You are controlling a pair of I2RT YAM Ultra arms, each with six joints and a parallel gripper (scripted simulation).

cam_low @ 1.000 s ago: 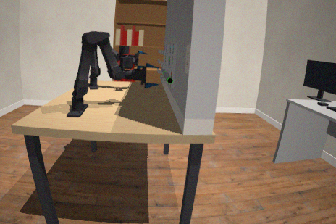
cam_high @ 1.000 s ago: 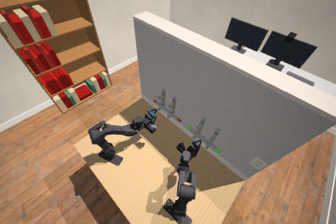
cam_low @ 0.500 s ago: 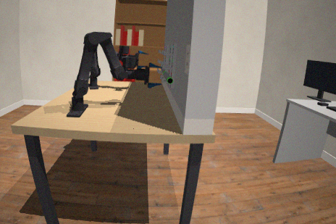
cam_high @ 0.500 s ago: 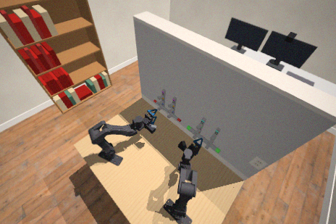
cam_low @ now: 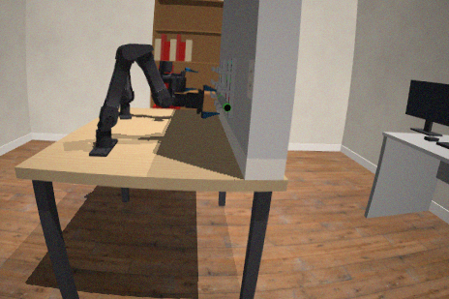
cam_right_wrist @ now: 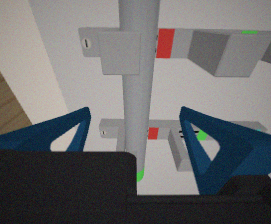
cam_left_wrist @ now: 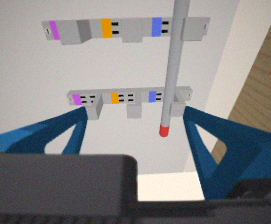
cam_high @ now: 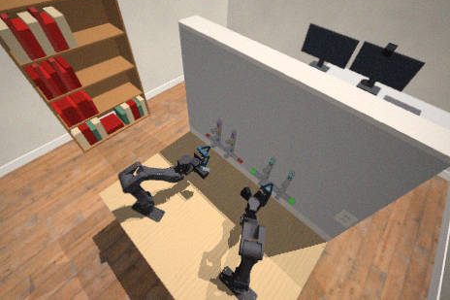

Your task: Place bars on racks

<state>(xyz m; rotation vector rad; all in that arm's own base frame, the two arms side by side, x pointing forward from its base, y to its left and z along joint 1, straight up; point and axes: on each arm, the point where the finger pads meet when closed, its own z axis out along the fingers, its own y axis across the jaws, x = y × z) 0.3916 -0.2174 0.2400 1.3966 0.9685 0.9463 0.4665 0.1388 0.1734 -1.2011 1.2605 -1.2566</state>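
Right now my right hand is 2 cm short of the green-ended bar. From my right hand the other things lie so: grey wall panel (25 cm above, 17 cm to the left, 14 cm ahead).
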